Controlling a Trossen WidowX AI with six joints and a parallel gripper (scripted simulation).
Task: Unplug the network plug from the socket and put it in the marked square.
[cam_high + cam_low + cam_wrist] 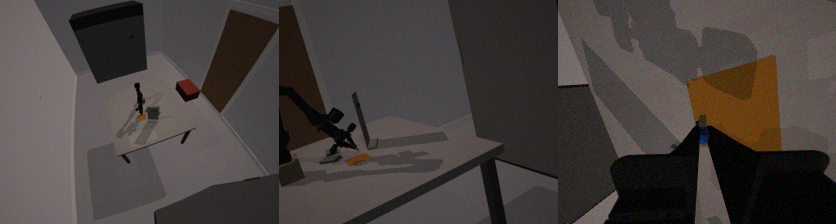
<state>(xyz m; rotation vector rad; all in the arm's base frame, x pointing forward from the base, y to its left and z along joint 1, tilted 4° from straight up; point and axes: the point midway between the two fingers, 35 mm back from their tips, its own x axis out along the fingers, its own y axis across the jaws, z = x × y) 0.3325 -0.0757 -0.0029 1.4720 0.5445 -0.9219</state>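
Now: the orange marked square 6 cm below my gripper tip and 1 cm behind it. Also, from my gripper tip: network plug: right at my gripper tip; then grey upright panel: 18 cm to the left, 11 cm ahead, 9 cm above.
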